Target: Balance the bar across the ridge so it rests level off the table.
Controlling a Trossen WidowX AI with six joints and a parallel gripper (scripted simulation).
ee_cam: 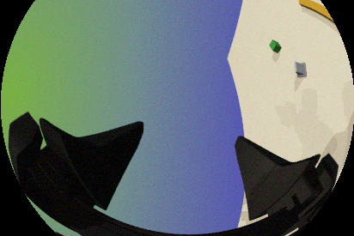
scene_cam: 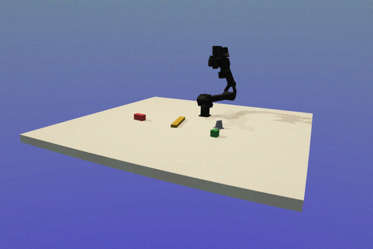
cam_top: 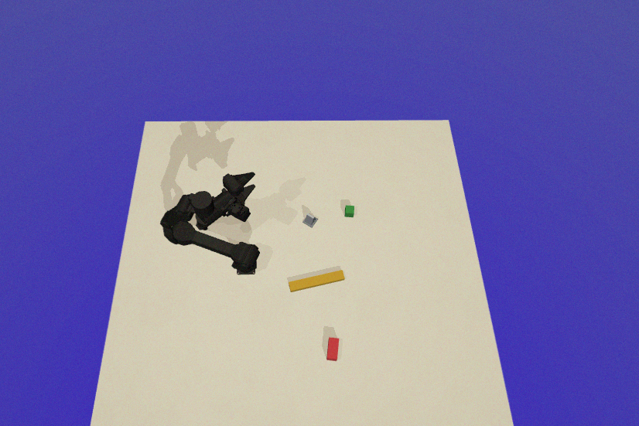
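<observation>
My gripper tip is now 200 mm short of the yellow bar, 220 mm to the left of it and 330 mm above it. Also, from my gripper tip: red block (240 mm ahead, 460 mm to the right, 320 mm below); green cube (330 mm ahead, 50 mm to the left, 320 mm below).
</observation>
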